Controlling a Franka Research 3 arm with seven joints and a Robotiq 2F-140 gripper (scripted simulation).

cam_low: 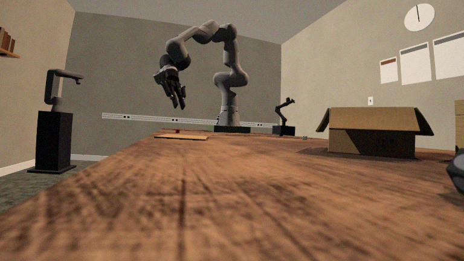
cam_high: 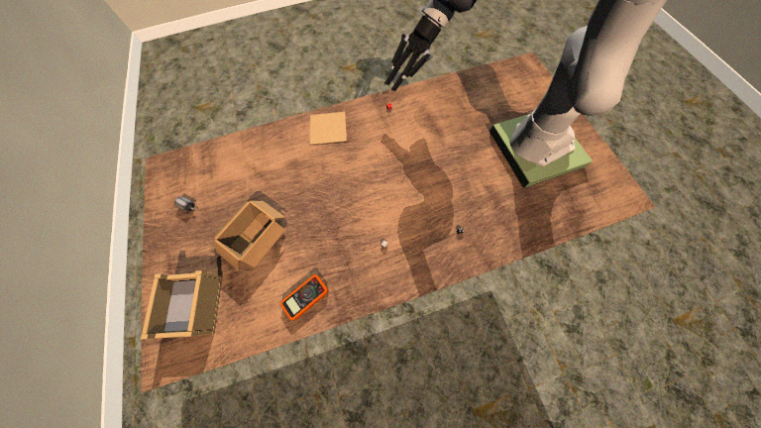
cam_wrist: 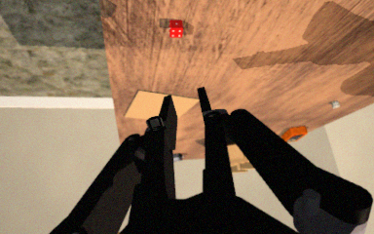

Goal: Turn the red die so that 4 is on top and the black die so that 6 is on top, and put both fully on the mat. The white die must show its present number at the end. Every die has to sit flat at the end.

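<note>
Right now the red die is 130 mm below my hand and 20 mm ahead of it. Round my hand: tan mat 280 mm ahead, 140 mm below, 20 mm to the left; then white die 530 mm to the left, 210 mm ahead, 130 mm below; then black die 560 mm to the left, 130 mm below, 40 mm behind.
</note>
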